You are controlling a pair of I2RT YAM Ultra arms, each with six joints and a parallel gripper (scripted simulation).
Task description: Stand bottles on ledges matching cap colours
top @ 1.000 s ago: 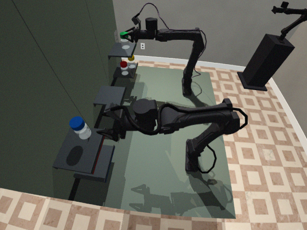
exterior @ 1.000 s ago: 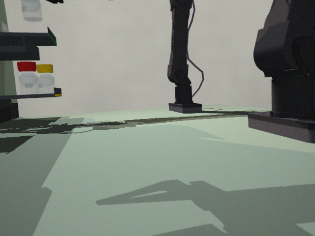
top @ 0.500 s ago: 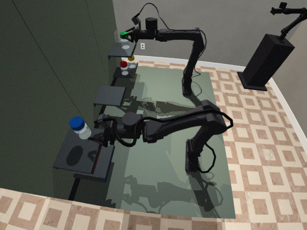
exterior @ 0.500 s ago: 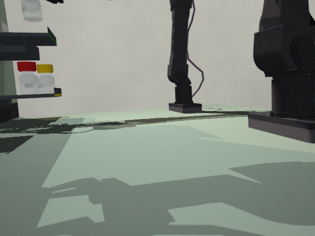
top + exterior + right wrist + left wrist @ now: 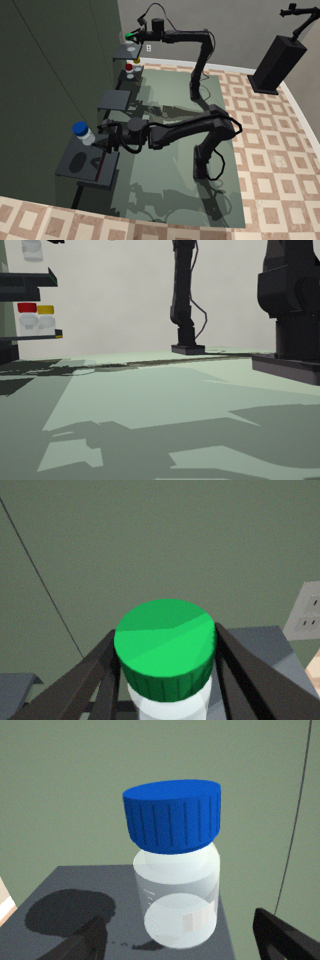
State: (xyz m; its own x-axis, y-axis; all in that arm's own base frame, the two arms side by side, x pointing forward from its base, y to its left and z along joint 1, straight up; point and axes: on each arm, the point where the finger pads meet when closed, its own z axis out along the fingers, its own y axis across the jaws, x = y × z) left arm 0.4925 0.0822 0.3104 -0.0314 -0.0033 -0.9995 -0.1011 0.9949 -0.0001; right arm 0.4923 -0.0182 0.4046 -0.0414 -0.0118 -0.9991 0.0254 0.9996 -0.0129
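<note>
My left gripper is now 50 mm short of the blue-capped bottle. Also, from my left hand: red-capped bottle: 30 mm ahead, 680 mm to the right, 190 mm below; then green-capped bottle: 670 mm to the right, 40 mm above; then yellow-capped bottle: 10 mm behind, 780 mm to the right, 190 mm below.
Now: the green-capped bottle 50 mm below my right hand. From my right hand the other things lie so: blue-capped bottle: 680 mm to the left, 90 mm below, 50 mm ahead; red-capped bottle: 280 mm below, 40 mm ahead; yellow-capped bottle: 280 mm below, 100 mm to the right.
</note>
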